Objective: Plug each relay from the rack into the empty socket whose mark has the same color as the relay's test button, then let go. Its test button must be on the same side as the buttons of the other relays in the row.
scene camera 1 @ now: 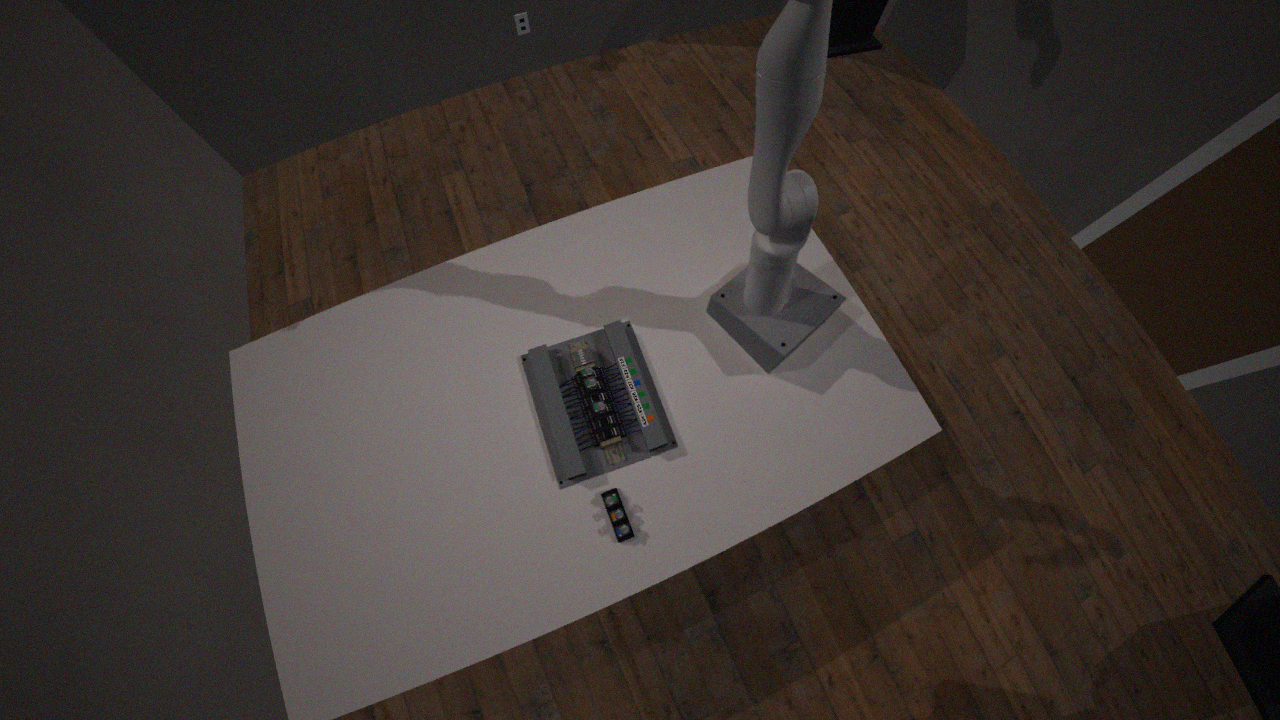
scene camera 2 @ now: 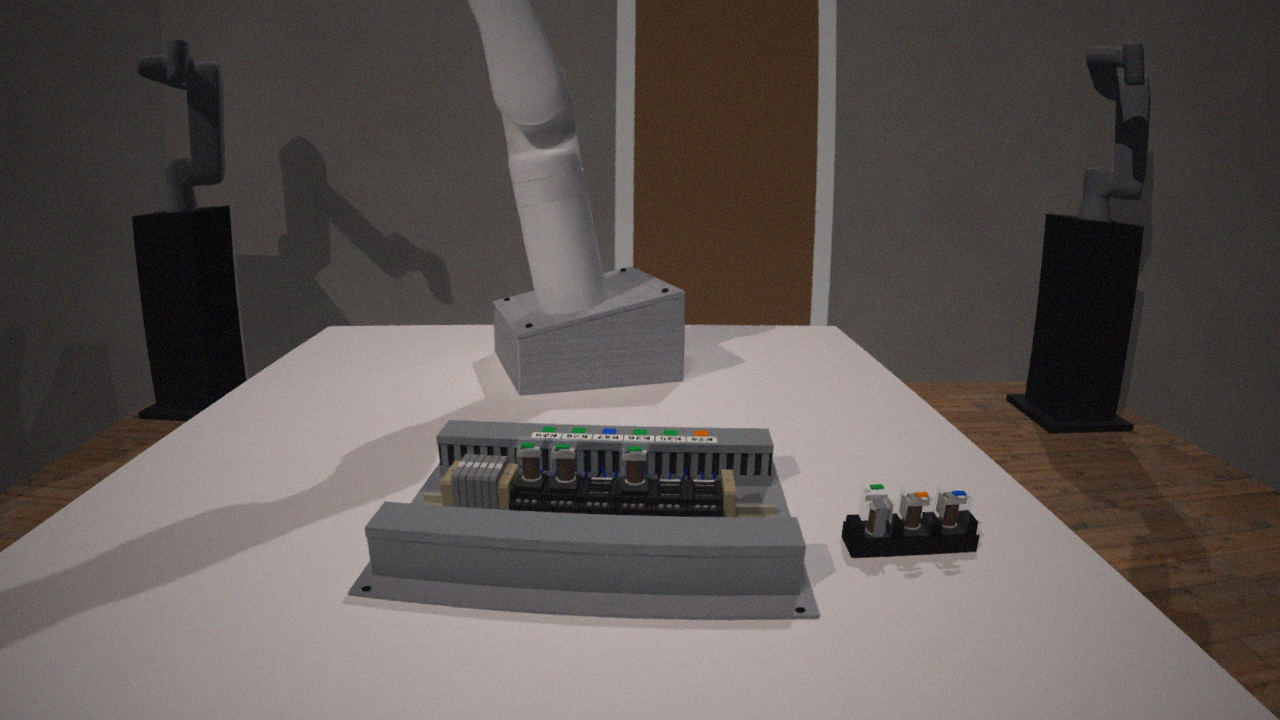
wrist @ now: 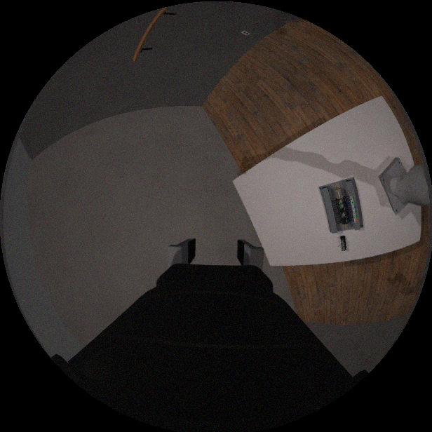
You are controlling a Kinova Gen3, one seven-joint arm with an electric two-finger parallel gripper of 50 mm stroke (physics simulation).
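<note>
The black rack holds three upright relays, with a green-button relay, an orange-button relay and a blue-button relay. In the socket row, three green-button relays are seated. Empty sockets show at the blue mark, the right-hand green mark and the orange mark. My gripper is open and empty, high up and well to the side of the panel and rack in the wrist view. It is outside both scene views.
The grey panel has a near duct and a far duct along the row. A block of grey terminals stands at the row's left end. My arm's base stands behind the panel on the white table.
</note>
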